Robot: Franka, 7 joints.
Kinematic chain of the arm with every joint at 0, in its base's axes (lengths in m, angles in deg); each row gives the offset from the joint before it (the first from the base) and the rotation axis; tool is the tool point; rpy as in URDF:
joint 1: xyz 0 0 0.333 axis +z
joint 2: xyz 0 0 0 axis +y
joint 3: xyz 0 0 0.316 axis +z
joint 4: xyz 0.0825 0 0 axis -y
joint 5: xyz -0.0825 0 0.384 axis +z
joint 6: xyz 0 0 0 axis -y
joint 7: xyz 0.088 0 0 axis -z
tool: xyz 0 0 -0.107 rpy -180 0 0
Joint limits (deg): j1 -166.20..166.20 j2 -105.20..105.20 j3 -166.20..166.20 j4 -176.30..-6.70 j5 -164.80..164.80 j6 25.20..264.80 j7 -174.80..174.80
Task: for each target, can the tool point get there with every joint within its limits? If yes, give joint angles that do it. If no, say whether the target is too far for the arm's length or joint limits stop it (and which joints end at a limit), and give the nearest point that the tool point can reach.
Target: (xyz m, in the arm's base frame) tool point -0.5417 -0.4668 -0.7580
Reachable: no: too far | nearest point -0.3843 -0.3312 -0.3112 | short by 0.493 m
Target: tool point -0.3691 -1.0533 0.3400
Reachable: no: too far | nearest point -0.2837 -0.8096 0.3384 | short by 0.258 m
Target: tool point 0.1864 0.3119 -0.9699
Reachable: no: too far | nearest point 0.1644 0.2751 -0.3595 | short by 0.612 m
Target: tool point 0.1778 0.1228 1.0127
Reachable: yes | joints 103.56 -49.66 -22.23 -90.70 68.12 127.80 -119.02
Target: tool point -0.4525 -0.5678 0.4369
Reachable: yes | joints -108.08 79.56 -54.37 -38.87 -108.89 46.81 -145.05
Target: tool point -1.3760 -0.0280 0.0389
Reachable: no: too far | nearest point -0.8388 -0.0171 0.1537 | short by 0.549 m
